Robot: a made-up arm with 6 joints. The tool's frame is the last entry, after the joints.
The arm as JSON. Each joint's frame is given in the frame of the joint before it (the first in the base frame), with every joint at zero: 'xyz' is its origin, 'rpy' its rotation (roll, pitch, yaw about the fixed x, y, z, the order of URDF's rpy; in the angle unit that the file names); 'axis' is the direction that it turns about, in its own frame. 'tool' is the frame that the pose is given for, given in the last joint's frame.
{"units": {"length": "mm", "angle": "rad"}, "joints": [
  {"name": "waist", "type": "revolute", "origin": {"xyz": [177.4, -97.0, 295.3], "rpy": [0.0, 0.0, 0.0]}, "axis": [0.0, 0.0, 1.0]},
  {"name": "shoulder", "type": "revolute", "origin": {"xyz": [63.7, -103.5, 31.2], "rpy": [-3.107, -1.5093, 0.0]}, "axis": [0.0, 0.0, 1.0]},
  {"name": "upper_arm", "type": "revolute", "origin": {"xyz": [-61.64, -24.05, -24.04], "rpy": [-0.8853, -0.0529, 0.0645]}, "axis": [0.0, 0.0, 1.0]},
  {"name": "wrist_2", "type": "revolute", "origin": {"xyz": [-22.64, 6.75, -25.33], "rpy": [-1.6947, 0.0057, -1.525]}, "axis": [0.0, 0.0, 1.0]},
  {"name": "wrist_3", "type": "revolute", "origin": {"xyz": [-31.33, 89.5, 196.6], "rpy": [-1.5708, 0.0, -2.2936]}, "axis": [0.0, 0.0, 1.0]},
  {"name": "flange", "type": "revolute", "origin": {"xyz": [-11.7, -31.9, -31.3], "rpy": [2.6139, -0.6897, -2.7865]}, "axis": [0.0, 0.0, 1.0]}
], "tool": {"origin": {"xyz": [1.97, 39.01, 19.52], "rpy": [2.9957, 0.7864, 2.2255]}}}
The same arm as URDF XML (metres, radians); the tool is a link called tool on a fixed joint. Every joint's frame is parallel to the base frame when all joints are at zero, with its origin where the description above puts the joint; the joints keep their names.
<robot name="arm">
  <link name="base_link"/>
  <link name="link1"/>
  <link name="link2"/>
  <link name="link3"/>
  <link name="link4"/>
  <link name="link5"/>
  <link name="link6"/>
  <link name="tool"/>
  <joint name="waist" type="continuous">
    <parent link="base_link"/>
    <child link="link1"/>
    <origin xyz="0.1774 -0.097 0.2953"/>
    <axis xyz="0 0 1"/>
  </joint>
  <joint name="shoulder" type="continuous">
    <parent link="link1"/>
    <child link="link2"/>
    <origin xyz="0.0637 -0.1035 0.0312"/>
    <axis xyz="0.997513 0.0346 -0.061401"/>
  </joint>
  <joint name="upper_arm" type="continuous">
    <parent link="link2"/>
    <child link="link3"/>
    <origin xyz="-0.0286 0.0232 -0.06"/>
    <axis xyz="0.652095 -0.747994 -0.123599"/>
  </joint>
  <joint name="wrist_2" type="continuous">
    <parent link="link3"/>
    <child link="link4"/>
    <origin xyz="-0.0242 0.0159 -0.019"/>
    <axis xyz="0 0 1"/>
  </joint>
  <joint name="wrist_3" type="continuous">
    <parent link="link4"/>
    <child link="link5"/>
    <origin xyz="-0.0827 0.0464 0.1966"/>
    <axis xyz="1 -0.0001 0"/>
  </joint>
  <joint name="flange" type="continuous">
    <parent link="link5"/>
    <child link="link6"/>
    <origin xyz="-0.0313 0.0117 0.0319"/>
    <axis xyz="-0.666463 0.690561 -0.280984"/>
  </joint>
  <joint name="tool_fixed" type="fixed">
    <parent link="link6"/>
    <child link="tool"/>
    <origin xyz="0.0034 0.0149 -0.0409" rpy="-0.5427 0.4476 -1.0916"/>
  </joint>
</robot>

